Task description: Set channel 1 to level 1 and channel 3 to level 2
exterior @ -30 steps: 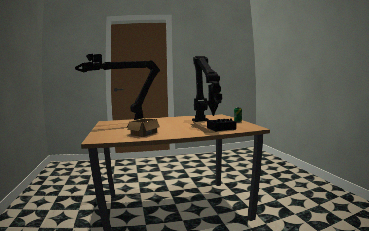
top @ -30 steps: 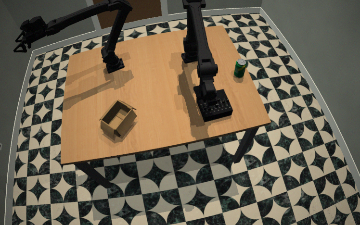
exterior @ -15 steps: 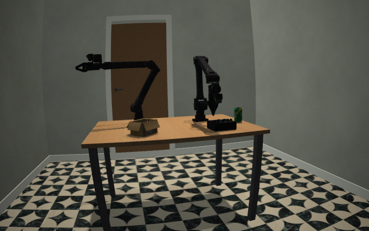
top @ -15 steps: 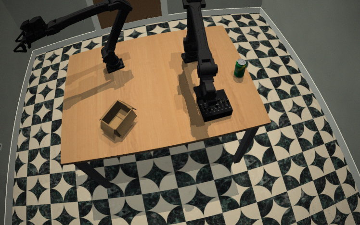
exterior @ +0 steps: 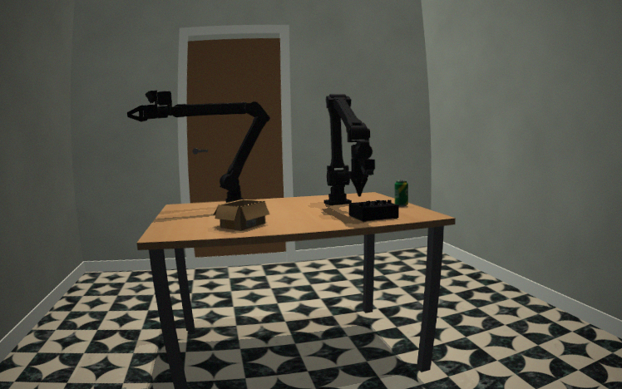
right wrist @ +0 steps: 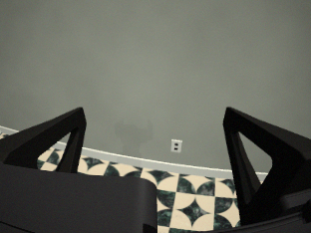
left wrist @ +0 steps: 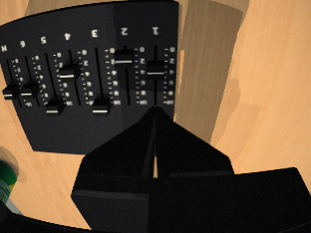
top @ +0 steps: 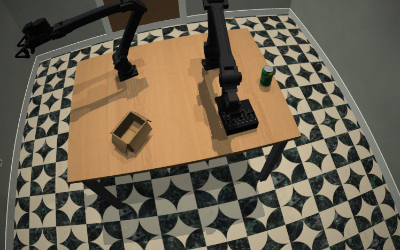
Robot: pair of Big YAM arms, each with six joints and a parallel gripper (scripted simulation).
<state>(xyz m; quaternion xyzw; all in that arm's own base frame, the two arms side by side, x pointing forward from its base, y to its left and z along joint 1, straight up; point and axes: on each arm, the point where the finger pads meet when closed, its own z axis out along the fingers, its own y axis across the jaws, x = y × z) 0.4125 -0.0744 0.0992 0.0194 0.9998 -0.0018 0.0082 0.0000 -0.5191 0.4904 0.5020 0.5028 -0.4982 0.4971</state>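
The channel 1 fader knob lies 3 cm below my left hand and 2 cm ahead of it. From my left hand the other things lie so: channel 2 cap (3 cm to the left, 3 cm below, 2 cm ahead); channel 3 knob (4 cm to the left, 3 cm below, 2 cm behind); channel 4 fader cap (7 cm to the left, 3 cm below, 1 cm ahead).
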